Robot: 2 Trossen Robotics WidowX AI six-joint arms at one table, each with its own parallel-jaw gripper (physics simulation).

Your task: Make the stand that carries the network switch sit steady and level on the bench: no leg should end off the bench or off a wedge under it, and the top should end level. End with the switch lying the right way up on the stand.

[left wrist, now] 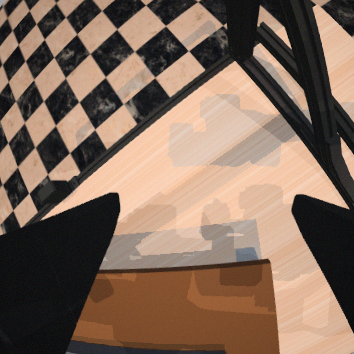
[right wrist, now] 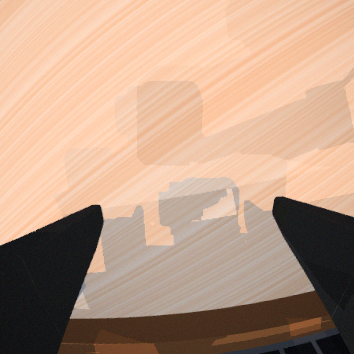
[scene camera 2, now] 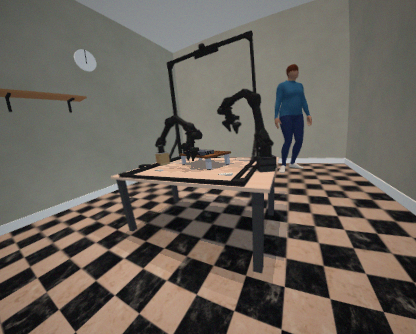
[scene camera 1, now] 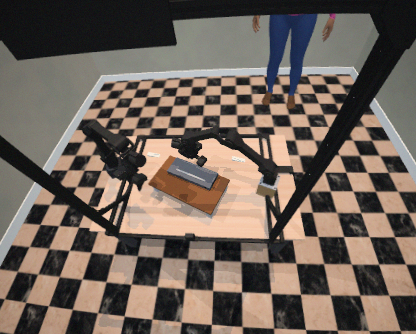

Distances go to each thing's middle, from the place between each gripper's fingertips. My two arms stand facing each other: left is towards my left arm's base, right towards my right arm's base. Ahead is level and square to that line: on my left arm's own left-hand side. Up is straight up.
I see the brown stand [scene camera 1: 205, 200] 220 mm to the right of my left hand, 190 mm below it and 150 mm ahead of it. Round my left hand: dark grey network switch [scene camera 1: 203, 177]: 240 mm to the right, 200 mm ahead, 120 mm below.
My right gripper is now 120 mm past the dark grey network switch, 20 mm to the left of it and 50 mm below it. Round my right hand: brown stand: 170 mm behind, 10 mm to the right, 20 mm below.
